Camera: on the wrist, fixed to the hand. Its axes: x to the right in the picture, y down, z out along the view.
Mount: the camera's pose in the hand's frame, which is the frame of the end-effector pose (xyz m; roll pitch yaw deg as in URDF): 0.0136 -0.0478 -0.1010 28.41 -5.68 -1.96
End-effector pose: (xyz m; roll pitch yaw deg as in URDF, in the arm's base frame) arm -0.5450 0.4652 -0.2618 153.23 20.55 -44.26
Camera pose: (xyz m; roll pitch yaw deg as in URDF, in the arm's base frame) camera -0.4571 0.5026 -0.2023 -178.82 26.50 -45.17
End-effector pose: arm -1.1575 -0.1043 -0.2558 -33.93 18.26 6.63
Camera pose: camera -1.1514 -0.2003 -0.3143 -5.20 12.45 8.21
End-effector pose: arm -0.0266 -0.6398 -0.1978 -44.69 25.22 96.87
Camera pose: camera 0.0781 -0.6312 -0.2381 -15.32 19.78 99.64
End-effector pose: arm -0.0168 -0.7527 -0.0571 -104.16 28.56 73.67
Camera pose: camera 0.0789 -0.7329 -0.0012 -72.64 27.89 80.45
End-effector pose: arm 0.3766 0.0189 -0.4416 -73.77 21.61 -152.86
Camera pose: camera 0.3092 0.1084 -0.4302 -43.70 18.07 -147.70
